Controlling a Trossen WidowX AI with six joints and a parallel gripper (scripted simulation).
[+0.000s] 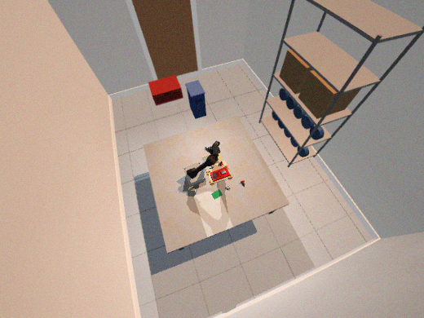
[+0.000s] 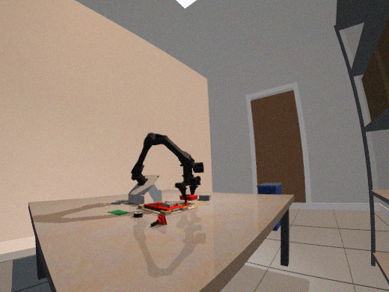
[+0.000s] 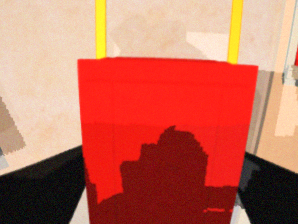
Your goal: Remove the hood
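My gripper tip is now 60 mm short of the black axle peg and 100 mm to the left of it. The rest, counted from my gripper tip: red hood (10 mm above); green patch (140 mm behind, 410 mm to the right, 40 mm below); black wheel (390 mm to the right, 30 mm below).
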